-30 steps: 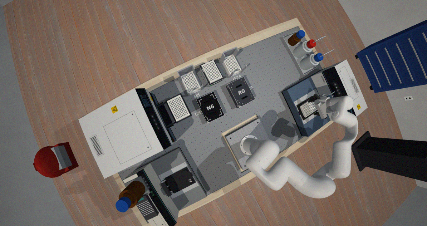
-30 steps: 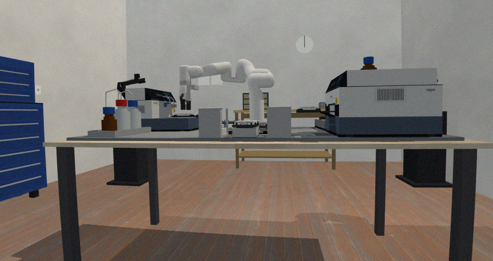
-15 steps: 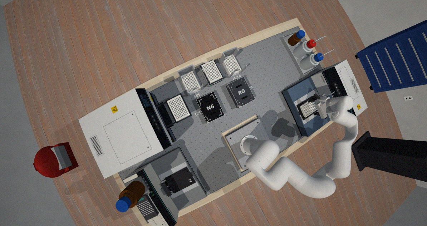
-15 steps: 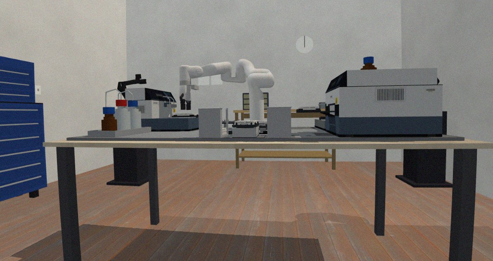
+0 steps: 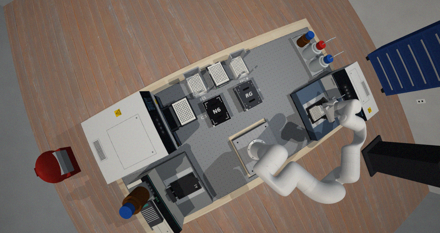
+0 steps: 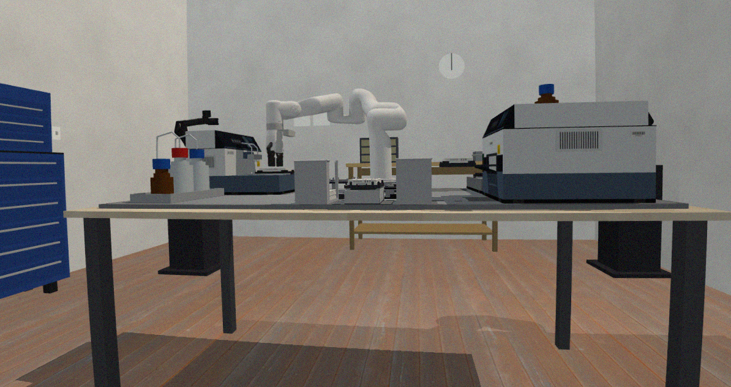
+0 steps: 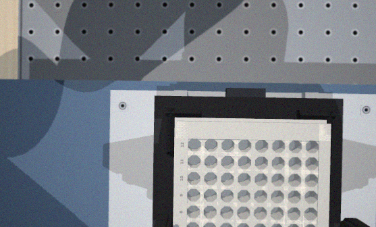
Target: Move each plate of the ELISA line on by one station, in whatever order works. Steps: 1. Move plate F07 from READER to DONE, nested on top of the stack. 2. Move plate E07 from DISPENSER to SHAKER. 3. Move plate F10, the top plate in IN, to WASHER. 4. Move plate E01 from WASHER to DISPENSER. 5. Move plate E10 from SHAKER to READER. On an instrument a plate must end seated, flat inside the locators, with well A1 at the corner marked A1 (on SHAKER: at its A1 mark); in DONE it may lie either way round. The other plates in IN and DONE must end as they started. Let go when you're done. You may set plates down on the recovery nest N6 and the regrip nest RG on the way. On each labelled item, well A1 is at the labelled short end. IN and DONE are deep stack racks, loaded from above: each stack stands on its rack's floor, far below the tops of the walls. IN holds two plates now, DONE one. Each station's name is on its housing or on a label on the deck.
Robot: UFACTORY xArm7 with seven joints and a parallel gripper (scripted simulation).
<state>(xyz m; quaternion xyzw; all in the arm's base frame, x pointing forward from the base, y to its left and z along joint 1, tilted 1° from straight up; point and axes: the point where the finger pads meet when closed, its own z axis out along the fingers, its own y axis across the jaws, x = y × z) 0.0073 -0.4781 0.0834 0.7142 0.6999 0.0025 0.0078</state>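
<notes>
My hand is 40 mm above the washer nest. The rest, counted from my hand: washer housing 250 mm to the right, 30 mm below; then blue washer base 90 mm below, 30 mm to the right; then regrip nest RG 370 mm to the left, 310 mm ahead, 70 mm below.
</notes>
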